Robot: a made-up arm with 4 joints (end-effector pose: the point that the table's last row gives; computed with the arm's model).
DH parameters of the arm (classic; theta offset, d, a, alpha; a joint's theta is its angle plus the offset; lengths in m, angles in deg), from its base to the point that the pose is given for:
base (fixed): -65.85 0 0.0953 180
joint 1: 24.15 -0.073 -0.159 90
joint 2: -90 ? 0.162 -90
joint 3: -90 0.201 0.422 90
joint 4: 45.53 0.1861 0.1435 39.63
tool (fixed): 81.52 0.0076 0 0
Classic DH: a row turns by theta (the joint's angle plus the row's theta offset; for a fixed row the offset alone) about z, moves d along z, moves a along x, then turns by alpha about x.
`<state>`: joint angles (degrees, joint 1 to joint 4).
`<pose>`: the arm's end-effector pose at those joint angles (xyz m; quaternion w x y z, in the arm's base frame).
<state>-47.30 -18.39 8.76 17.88</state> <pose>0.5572 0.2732 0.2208 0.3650 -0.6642 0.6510 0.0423</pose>
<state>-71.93 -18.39 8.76 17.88</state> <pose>0.3600 0.4564 0.2208 0.3476 -0.7878 0.4943 0.1191</pose>
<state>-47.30 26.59 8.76 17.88</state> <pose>0.5704 0.2610 -0.0314 0.3266 -0.5071 0.6931 0.3947</pose>
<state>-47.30 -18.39 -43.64 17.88</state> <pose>0.4435 -0.0186 -0.1231 0.0561 0.6057 -0.7933 0.0246</pose>
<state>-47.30 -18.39 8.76 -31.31</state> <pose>0.5361 0.3891 0.2010 0.1965 -0.9068 0.3536 0.1184</pose>
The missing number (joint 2, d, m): 0.102
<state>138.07 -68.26 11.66 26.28</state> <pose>-0.3431 -0.5632 0.4106 0.3710 -0.5299 -0.6547 0.3910</pose>
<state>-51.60 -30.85 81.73 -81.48</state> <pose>-0.0474 0.4523 0.7010 0.2846 -0.8498 -0.3419 -0.2828</pose>
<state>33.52 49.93 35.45 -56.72</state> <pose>0.4863 -0.6268 0.1575 0.7169 -0.4277 0.5502 -0.0203</pose>
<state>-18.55 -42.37 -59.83 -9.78</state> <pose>0.3380 -0.3239 -0.0350 0.2517 0.4327 -0.8656 0.0144</pose>
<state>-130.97 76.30 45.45 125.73</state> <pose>-0.1592 0.3182 -0.0942 0.3248 0.1063 -0.9224 -0.1802</pose>
